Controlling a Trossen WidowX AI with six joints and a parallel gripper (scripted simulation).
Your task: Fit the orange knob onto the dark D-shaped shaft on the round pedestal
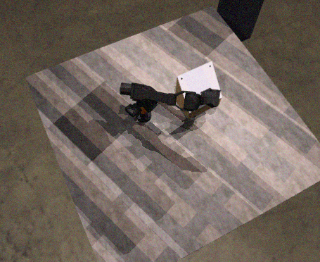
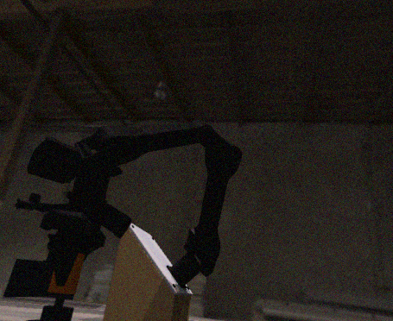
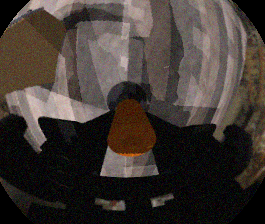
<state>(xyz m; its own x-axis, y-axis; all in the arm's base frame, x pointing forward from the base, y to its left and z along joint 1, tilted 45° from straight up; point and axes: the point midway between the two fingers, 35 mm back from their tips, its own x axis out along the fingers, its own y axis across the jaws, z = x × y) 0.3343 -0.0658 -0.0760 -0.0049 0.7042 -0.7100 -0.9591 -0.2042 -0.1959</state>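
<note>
The dark pedestal is 40 mm below my gripper tip. The rest, counted from my gripper tip: orange knob (20 mm above).
</note>
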